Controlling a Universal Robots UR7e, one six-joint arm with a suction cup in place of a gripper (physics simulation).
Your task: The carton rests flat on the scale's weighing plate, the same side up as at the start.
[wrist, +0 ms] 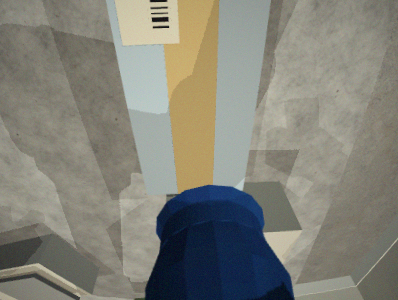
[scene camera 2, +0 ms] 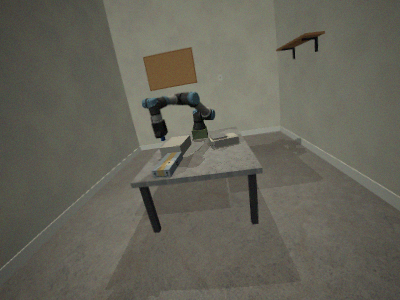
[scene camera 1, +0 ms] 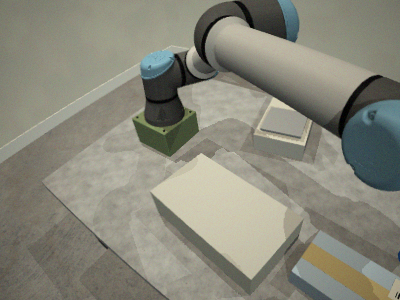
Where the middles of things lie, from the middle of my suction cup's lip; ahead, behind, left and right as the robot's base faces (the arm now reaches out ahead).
The light blue carton (wrist: 191, 82) lies 210 mm below my suction cup. Round my suction cup: large cream box (scene camera 1: 243, 231): 390 mm behind, 190 mm below, 30 mm to the right; then scale (scene camera 1: 283, 131): 450 mm behind, 430 mm to the left, 190 mm below.
